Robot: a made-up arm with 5 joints. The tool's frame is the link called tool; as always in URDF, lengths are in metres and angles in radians. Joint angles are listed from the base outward.
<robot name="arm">
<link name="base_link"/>
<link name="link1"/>
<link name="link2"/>
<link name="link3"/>
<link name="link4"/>
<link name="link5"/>
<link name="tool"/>
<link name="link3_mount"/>
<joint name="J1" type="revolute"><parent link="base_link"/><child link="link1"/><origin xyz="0.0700 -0.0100 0.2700"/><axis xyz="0 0 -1"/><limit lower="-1.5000" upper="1.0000"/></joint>
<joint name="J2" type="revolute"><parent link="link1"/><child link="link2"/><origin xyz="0.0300 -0.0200 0.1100"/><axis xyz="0 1 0"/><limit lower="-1.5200" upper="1.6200"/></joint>
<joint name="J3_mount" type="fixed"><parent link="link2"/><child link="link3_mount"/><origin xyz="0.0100 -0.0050 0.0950"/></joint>
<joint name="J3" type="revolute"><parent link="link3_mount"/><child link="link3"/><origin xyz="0.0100 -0.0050 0.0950"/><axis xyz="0 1 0"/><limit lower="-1.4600" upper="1.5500"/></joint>
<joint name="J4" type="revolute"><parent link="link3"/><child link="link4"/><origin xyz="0.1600 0.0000 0.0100"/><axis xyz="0 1 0"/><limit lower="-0.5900" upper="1.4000"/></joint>
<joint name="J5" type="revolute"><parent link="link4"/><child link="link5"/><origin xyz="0.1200 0.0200 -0.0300"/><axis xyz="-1 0 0"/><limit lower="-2.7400" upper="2.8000"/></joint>
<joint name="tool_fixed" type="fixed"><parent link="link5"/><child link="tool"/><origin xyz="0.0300 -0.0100 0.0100" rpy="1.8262 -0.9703 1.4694"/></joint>
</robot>
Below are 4 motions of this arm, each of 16 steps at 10 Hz.
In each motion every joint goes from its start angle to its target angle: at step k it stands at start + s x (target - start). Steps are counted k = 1, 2, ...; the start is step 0. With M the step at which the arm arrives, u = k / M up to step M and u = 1 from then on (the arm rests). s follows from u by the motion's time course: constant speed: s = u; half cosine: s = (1 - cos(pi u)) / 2; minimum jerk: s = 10 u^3 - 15 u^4 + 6 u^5.
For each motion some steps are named. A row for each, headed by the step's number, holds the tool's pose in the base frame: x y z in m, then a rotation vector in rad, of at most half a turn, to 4 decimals.
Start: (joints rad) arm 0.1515 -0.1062 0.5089 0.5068 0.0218
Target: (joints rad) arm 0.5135 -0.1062 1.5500 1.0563 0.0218
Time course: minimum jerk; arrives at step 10
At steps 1, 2, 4, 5, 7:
1: 0.3190 -0.0688 0.3846 2.8631 0.7242 0.7592
2: 0.3046 -0.0709 0.3715 2.9207 0.7042 0.6563
4: 0.2183 -0.0710 0.3202 -3.0002 -0.5411 -0.0835
5: 0.1530 -0.0596 0.3035 -2.8770 -0.3985 0.2929
7: 0.0411 -0.0179 0.3157 -2.4976 -0.1528 0.8603

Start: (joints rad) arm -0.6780 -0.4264 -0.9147 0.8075 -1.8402
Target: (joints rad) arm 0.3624 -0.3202 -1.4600 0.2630 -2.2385
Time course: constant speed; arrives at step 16
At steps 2, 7, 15, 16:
2: 0.1936 0.0463 0.7791 -0.7936 0.2049 -1.1829
7: 0.1662 -0.0033 0.8226 -0.4517 0.2035 -1.4451
15: 0.0761 -0.0244 0.8659 -0.0069 -0.0880 -1.8147
16: 0.0641 -0.0202 0.8685 0.0322 -0.1467 -1.8545

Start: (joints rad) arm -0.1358 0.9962 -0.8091 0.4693 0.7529
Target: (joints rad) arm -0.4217 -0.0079 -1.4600 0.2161 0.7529
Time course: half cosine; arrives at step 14
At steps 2, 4, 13, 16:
2: 0.5407 0.0505 0.3746 1.8509 1.7013 0.9020
4: 0.5408 0.0697 0.4676 1.6490 1.5724 1.1511
13: 0.1895 0.0316 0.8658 0.4261 0.4832 2.1501
16: 0.1811 0.0284 0.8678 0.4070 0.4617 2.1592

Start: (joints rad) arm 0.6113 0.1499 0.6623 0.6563 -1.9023
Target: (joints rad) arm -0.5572 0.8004 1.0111 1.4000 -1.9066
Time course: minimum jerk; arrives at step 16
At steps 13, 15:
13: 0.0822 -0.0217 0.3842 1.6705 -0.8113 -1.0350
15: 0.0829 -0.0210 0.3929 1.6042 -0.7329 -1.0270

